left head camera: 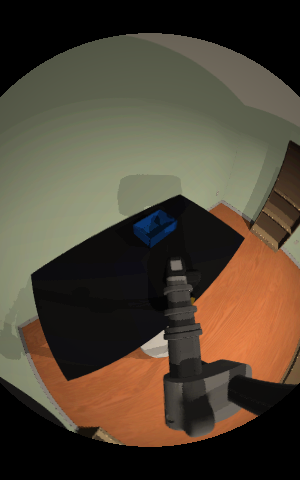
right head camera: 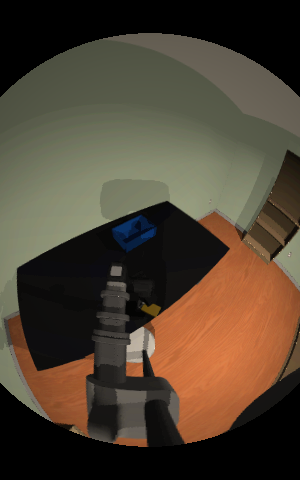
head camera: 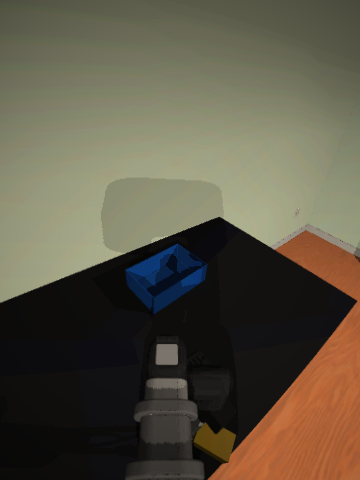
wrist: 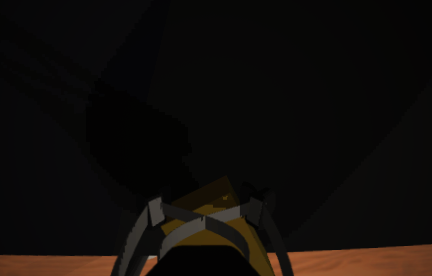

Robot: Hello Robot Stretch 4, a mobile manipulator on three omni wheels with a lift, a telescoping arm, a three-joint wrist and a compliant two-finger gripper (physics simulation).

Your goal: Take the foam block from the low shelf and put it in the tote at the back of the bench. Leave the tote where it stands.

blue tote: left head camera 151, 229; right head camera; head camera; not seen in the wrist view (out of frame)
same spot on blue tote: (right head camera: 135, 231) = (head camera: 168, 274)
